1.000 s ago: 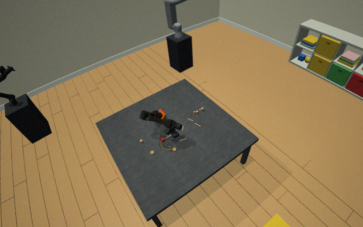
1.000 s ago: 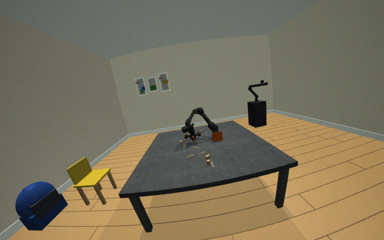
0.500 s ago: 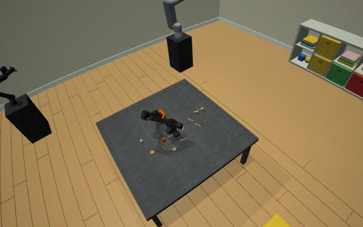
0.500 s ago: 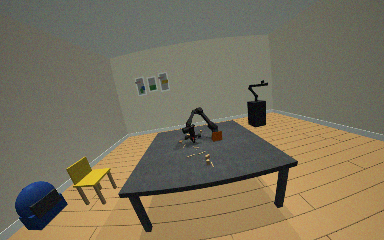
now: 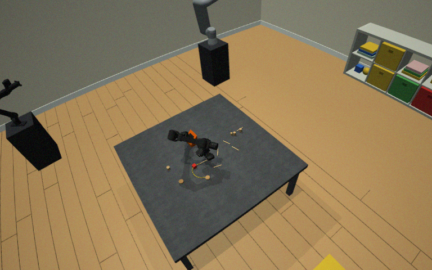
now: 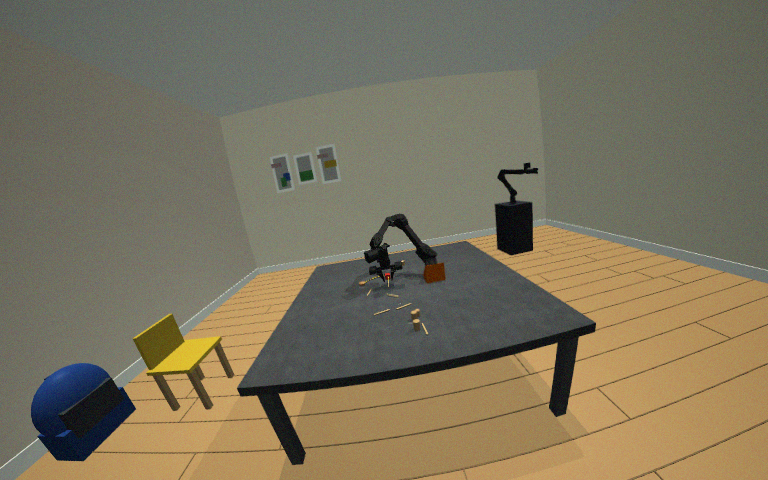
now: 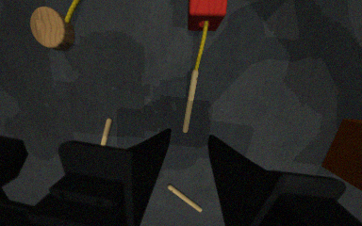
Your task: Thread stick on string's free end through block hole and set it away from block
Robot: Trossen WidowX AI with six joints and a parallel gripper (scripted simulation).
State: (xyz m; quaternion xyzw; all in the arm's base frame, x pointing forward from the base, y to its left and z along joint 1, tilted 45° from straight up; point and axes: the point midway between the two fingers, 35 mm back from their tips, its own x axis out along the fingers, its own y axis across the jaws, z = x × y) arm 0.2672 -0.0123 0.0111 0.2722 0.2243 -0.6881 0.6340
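The thin wooden stick is 40 mm to the right of my gripper tip and 30 mm below it. From my gripper tip the other things lie so: red block 120 mm to the right, 20 mm below, 10 mm behind; round wooden button 160 mm ahead, 100 mm to the right, 30 mm below.
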